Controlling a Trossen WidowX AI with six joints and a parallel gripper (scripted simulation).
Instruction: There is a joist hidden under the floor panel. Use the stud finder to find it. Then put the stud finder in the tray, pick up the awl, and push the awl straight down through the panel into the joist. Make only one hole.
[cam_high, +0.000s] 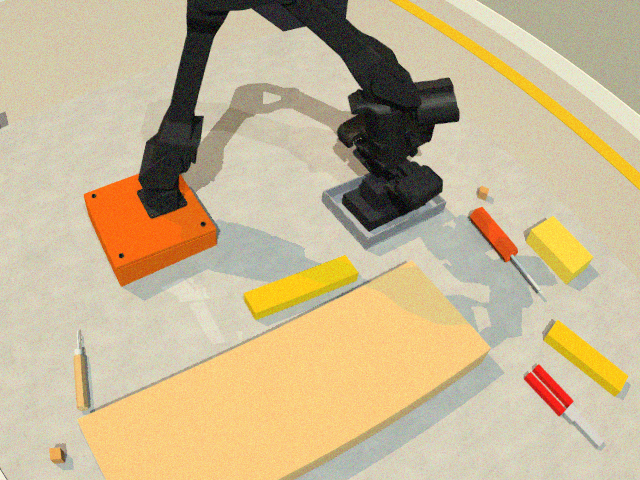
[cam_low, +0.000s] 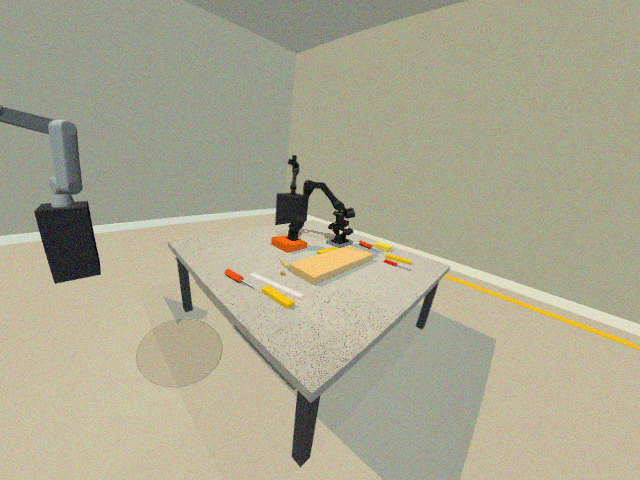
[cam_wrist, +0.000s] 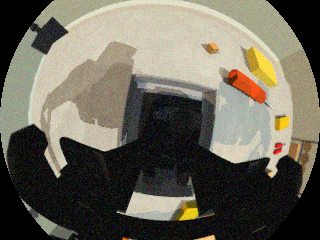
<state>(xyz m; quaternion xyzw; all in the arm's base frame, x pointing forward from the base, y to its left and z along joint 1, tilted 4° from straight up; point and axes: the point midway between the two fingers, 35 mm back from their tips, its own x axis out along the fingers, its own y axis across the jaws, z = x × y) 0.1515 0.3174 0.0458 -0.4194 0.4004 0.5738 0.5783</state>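
My gripper tip is now 2 cm below the stud finder and 1 cm to the right of it. Also, from my gripper tip: awl 55 cm to the right, 3 cm ahead, 2 cm below; then grey tray 2 cm below, 1 cm to the right.
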